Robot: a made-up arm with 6 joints. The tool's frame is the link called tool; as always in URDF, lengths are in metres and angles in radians. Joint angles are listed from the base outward.
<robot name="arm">
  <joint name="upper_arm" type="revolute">
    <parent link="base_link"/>
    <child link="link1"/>
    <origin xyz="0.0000 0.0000 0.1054" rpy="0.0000 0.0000 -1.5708"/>
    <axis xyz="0 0 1"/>
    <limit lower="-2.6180" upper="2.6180"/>
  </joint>
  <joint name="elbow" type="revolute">
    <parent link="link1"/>
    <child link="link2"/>
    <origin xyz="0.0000 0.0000 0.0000" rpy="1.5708 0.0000 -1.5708"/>
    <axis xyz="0 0 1"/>
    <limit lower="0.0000" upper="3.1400"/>
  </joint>
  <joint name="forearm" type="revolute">
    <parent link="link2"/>
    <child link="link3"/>
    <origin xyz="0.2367 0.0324 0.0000" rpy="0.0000 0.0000 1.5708"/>
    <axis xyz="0 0 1"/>
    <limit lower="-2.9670" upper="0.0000"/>
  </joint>
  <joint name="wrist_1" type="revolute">
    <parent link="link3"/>
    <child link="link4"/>
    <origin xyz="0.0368 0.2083 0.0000" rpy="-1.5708 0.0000 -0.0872"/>
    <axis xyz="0 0 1"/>
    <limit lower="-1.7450" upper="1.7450"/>
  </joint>
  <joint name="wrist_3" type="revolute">
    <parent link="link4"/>
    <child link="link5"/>
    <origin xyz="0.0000 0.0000 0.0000" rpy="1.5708 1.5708 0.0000"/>
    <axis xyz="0 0 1"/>
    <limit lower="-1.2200" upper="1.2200"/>
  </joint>
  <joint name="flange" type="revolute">
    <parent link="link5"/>
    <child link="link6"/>
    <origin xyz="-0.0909 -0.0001 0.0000" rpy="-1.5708 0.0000 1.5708"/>
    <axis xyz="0 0 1"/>
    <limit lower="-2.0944" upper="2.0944"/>
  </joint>
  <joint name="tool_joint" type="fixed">
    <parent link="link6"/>
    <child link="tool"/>
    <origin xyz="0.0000 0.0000 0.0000" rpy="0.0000 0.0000 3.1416"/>
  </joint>
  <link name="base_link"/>
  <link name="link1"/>
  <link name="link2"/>
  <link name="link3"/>
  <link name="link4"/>
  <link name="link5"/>
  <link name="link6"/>
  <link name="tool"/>
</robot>
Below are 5 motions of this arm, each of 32 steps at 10 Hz.
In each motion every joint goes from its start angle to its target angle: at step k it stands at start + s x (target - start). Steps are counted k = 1, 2, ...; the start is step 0. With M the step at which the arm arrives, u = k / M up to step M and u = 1 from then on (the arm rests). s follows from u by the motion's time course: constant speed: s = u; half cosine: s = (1 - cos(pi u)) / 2; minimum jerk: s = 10 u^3 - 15 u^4 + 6 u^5.
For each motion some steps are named. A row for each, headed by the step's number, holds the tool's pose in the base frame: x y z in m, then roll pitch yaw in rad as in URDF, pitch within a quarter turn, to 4 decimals.
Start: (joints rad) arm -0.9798 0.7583 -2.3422 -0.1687 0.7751 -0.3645
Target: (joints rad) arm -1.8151 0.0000 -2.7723 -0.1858 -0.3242 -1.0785
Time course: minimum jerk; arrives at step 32
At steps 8, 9, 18, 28, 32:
8: -0.1004 0.1623 0.5629 -0.1614 0.4140 -1.6965
9: -0.1042 0.1831 0.5583 -0.1250 0.3414 -1.7386
18: -0.0357 0.4452 0.4000 0.6519 -0.3700 -2.5967
28: 0.1271 0.5185 0.1856 1.5713 -0.3267 2.8549
32: 0.1346 0.5178 0.1754 1.6095 -0.3136 2.8264

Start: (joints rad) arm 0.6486 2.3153 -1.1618 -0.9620 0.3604 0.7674
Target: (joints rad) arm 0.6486 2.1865 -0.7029 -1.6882 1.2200 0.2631
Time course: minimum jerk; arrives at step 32
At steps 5, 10, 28, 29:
5: 0.2748 0.1725 -0.0015 -2.7775 0.2076 -2.3034
10: 0.2659 0.1516 -0.0007 -2.6538 0.0271 -2.1731
28: 0.2375 0.0740 0.0454 -2.2423 -1.0056 -1.7306
29: 0.2373 0.0736 0.0461 -2.2377 -1.0167 -1.7280

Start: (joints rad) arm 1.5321 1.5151 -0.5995 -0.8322 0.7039 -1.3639
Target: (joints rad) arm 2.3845 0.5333 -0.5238 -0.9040 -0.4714 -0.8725
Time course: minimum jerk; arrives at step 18
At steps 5, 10, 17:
5: 0.0200 0.2007 0.1470 -2.8490 -0.5473 0.3855
10: -0.0817 0.1580 0.2478 -1.8684 -0.3561 0.5862
17: -0.0951 0.0457 0.3199 -1.2022 -0.2727 1.0975

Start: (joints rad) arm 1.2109 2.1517 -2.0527 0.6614 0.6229 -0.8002
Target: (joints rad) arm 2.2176 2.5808 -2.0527 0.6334 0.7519 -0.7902
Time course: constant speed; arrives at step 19
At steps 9, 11, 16, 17, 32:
9: -0.0880 0.4517 0.1634 3.0235 0.8471 -1.0800
11: -0.1360 0.4409 0.1420 2.9942 0.7943 -0.9875
16: -0.2469 0.3881 0.0887 2.9287 0.6619 -0.7466
17: -0.2668 0.3735 0.0781 2.9166 0.6353 -0.6970
32: -0.3034 0.3407 0.0571 2.8930 0.5822 -0.5968

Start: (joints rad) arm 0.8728 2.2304 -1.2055 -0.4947 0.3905 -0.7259
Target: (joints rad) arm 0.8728 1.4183 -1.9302 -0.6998 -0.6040 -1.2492
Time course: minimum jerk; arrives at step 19
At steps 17, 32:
17: 0.1068 0.1780 0.5499 -0.4380 -0.4519 -0.7794
32: 0.1026 0.1740 0.5532 -0.4099 -0.4573 -0.7919

